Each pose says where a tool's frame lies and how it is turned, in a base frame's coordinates. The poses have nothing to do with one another.
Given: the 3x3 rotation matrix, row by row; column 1 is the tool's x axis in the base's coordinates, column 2 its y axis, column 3 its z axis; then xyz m. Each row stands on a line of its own.
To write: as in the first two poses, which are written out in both.
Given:
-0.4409 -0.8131 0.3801
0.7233 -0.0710 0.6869
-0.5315 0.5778 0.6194
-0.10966 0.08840 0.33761
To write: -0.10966 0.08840 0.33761 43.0 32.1 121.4
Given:
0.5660 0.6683 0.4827
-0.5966 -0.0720 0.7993
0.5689 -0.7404 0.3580
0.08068 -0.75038 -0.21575
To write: 0.08068 -0.75038 -0.21575 -64.2 -34.7 -46.5
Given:
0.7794 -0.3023 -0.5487
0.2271 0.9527 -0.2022
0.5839 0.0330 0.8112
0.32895 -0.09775 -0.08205
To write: 0.32895 -0.09775 -0.08205 2.3 -35.7 16.2
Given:
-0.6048 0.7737 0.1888
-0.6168 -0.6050 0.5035
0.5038 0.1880 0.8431
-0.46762 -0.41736 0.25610
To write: -0.46762 -0.41736 0.25610 12.6 -30.3 -134.4
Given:
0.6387 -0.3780 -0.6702
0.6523 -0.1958 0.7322
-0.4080 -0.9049 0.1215
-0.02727 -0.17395 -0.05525
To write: -0.02727 -0.17395 -0.05525 -82.4 24.1 45.6
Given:
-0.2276 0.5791 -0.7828
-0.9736 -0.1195 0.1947
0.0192 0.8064 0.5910
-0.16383 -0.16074 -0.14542
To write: -0.16383 -0.16074 -0.14542 53.8 -1.1 -103.2
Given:
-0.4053 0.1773 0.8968
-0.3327 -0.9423 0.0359
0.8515 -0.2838 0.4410
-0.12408 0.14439 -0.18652
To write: -0.12408 0.14439 -0.18652 -32.8 -58.4 -140.6
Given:
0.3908 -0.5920 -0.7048
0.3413 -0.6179 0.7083
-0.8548 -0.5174 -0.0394
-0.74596 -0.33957 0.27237
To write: -0.74596 -0.33957 0.27237 -94.4 58.7 41.1
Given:
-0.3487 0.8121 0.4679
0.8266 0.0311 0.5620
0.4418 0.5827 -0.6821
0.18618 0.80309 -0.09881
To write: 0.18618 0.80309 -0.09881 139.5 -26.2 112.9
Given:
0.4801 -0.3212 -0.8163
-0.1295 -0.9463 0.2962
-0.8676 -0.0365 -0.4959
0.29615 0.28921 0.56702
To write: 0.29615 0.28921 0.56702 -175.8 60.2 -15.1
